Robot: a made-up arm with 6 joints. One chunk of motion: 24 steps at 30 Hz.
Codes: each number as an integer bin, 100 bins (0 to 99) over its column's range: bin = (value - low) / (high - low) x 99, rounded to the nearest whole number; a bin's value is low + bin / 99 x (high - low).
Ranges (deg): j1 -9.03..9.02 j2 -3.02..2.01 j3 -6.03..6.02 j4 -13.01..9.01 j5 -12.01..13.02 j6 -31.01..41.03
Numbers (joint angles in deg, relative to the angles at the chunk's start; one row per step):
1: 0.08 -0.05 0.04 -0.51 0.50 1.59
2: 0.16 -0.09 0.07 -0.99 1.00 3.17
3: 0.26 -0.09 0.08 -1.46 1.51 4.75
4: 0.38 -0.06 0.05 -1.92 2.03 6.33
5: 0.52 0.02 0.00 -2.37 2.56 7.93
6: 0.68 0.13 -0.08 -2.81 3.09 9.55
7: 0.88 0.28 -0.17 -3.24 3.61 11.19
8: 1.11 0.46 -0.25 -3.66 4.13 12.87
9: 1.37 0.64 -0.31 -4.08 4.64 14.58
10: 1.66 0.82 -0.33 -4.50 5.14 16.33
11: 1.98 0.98 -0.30 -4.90 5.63 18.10
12: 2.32 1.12 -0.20 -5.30 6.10 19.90
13: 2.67 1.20 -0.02 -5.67 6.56 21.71
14: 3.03 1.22 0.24 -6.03 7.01 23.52
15: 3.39 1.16 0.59 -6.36 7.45 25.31
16: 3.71 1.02 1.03 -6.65 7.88 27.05
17: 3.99 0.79 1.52 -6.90 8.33 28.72
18: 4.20 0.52 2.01 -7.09 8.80 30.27
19: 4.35 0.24 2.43 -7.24 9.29 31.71
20: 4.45 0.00 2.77 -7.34 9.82 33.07
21: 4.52 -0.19 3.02 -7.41 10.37 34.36
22: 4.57 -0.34 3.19 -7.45 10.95 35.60
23: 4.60 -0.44 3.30 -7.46 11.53 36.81
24: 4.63 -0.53 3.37 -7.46 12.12 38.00
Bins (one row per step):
1: 50 58 50 56 49 45
2: 50 58 50 54 51 47
3: 51 58 50 52 53 49
4: 52 58 50 50 56 51
5: 52 60 50 48 58 54
6: 53 62 49 46 60 56
7: 54 65 48 44 62 58
8: 56 68 47 42 64 60
9: 57 72 47 40 66 63
10: 59 76 47 38 68 65
11: 60 79 47 36 70 67
12: 62 81 48 35 72 70
13: 64 83 49 33 73 72
14: 66 83 52 31 75 75
15: 68 82 54 30 77 77
16: 70 80 58 29 79 80
17: 71 75 62 27 80 82
18: 73 70 66 27 82 84
19: 73 64 70 26 84 86
20: 74 59 72 25 86 88
21: 74 56 74 25 89 90
22: 75 53 76 25 91 92
23: 75 51 77 25 93 93
24: 75 49 77 25 95 95

